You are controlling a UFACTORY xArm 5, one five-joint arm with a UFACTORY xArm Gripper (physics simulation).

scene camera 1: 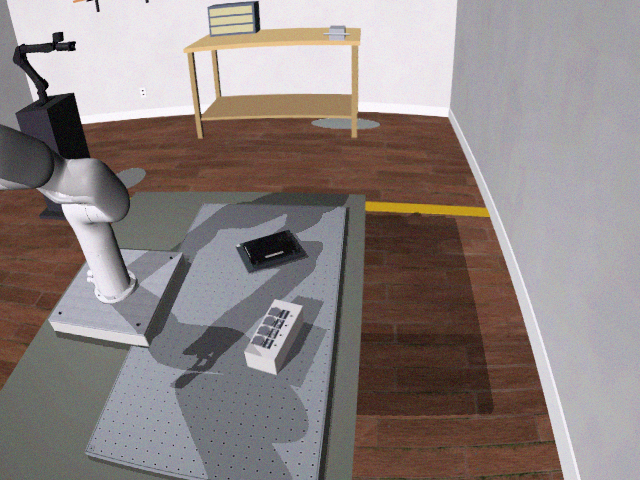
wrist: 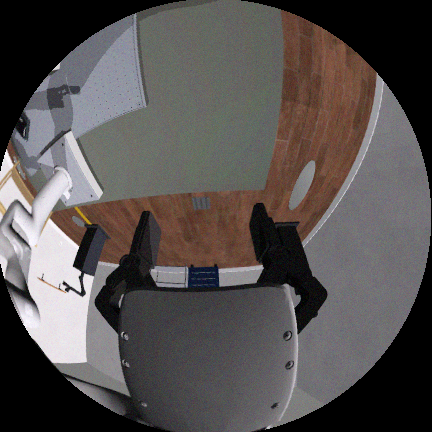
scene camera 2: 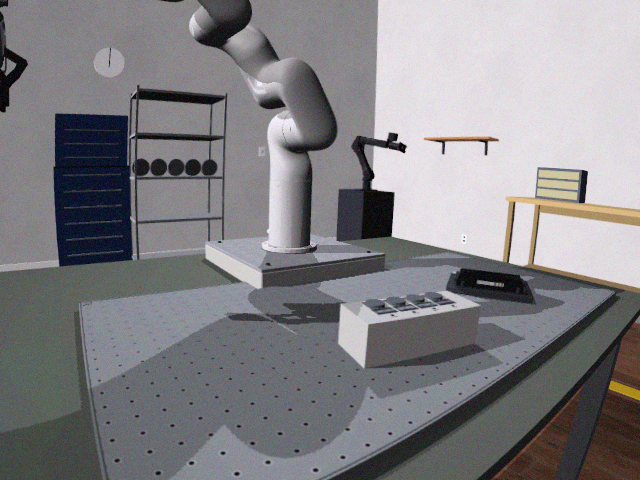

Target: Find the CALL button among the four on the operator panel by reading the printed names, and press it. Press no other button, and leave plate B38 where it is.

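Seen in the pictures: gripper, fingertip midpoint: point(wrist: 202, 216); arm's base, origin of the base link: point(scene camera 1: 115, 287) point(wrist: 62, 177) point(scene camera 2: 289, 247).
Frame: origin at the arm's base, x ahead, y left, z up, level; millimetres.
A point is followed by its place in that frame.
The operator panel point(scene camera 1: 290, 336) @[y -85, x 499, z 2 mm] point(scene camera 2: 413, 336) @[y -111, x 494, z -2 mm] is a white box with four round grey buttons in a row on top, each beside a small dark name label. The names are too small to read, so I cannot tell which is CALL. A black plate point(scene camera 1: 281, 242) @[y 251, x 409, z -6 mm] point(scene camera 2: 491, 281) @[y 203, x 401, z -5 mm], presumably B38, lies in a dark tray farther back; its white label is unreadable. The plate is near the left edge of the wrist view. My gripper point(wrist: 202, 216) @[y -616, x 54, z 272 mm] is open and empty, high up and away from the panel; it does not show in the scene views.
The panel and plate rest on a perforated grey board point(scene camera 1: 155, 413) @[y -323, x 251, z -31 mm] point(scene camera 2: 180, 361) @[y -344, x 380, z -31 mm] point(wrist: 112, 85) @[y -373, x 225, z -31 mm]. My arm's base slab point(scene camera 1: 98, 332) @[y -149, x 15, z -18 mm] point(scene camera 2: 233, 264) @[y -148, x 29, z -19 mm] stands beside it. Arm shadows cross the board. A wooden bench point(scene camera 1: 289, 36) and a black pedestal point(scene camera 2: 379, 214) with another arm stand beyond.
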